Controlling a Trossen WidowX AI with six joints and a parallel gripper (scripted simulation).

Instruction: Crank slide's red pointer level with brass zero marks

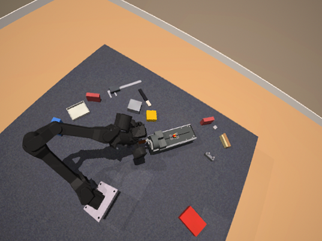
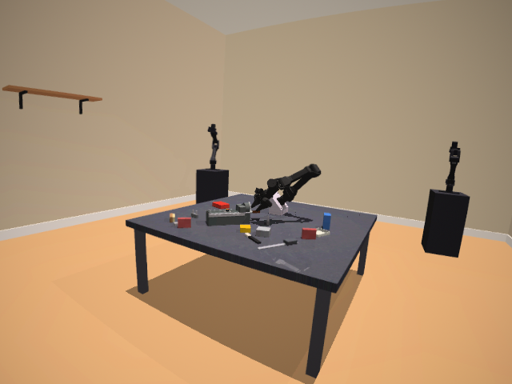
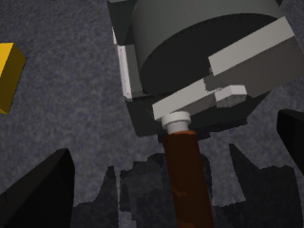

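Right now my gripper tip is 1 cm past the brown crank handle, 1 cm to the right of it and 2 cm above it. Also, from my gripper tip: grey block 18 cm ahead, 15 cm to the left, 7 cm below; then yellow block 18 cm ahead, 4 cm to the left, 7 cm below; then red pointer 10 cm ahead, 13 cm to the right.
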